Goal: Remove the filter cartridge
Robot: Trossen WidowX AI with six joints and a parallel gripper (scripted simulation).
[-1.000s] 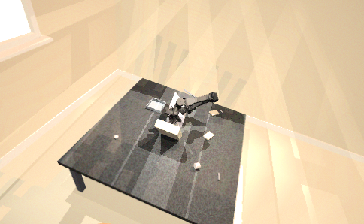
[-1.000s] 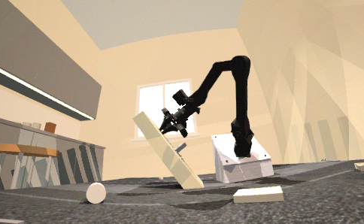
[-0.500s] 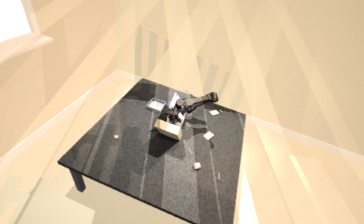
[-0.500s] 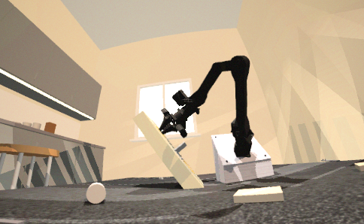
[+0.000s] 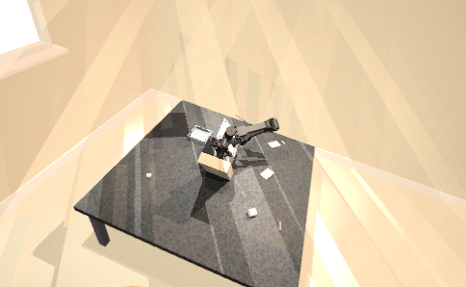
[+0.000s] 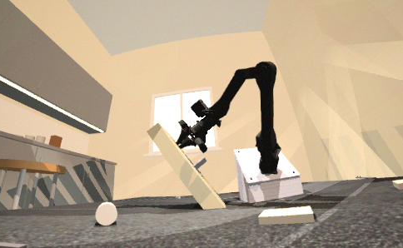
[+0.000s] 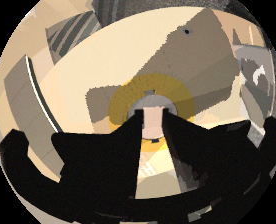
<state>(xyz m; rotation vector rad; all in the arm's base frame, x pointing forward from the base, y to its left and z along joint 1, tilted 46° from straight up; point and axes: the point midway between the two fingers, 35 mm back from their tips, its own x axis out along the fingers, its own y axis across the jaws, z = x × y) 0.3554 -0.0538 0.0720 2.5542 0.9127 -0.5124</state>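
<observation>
Now: gripper tip 10 mm short of the round filter cartridge and 10 mm above it. From my gripper tip the other things lie so: tan service panel 40 mm behind, 80 mm below; grey tray 410 mm behind, 300 mm to the right, 230 mm below; thin stick 70 mm ahead, 490 mm to the left, 240 mm below.
</observation>
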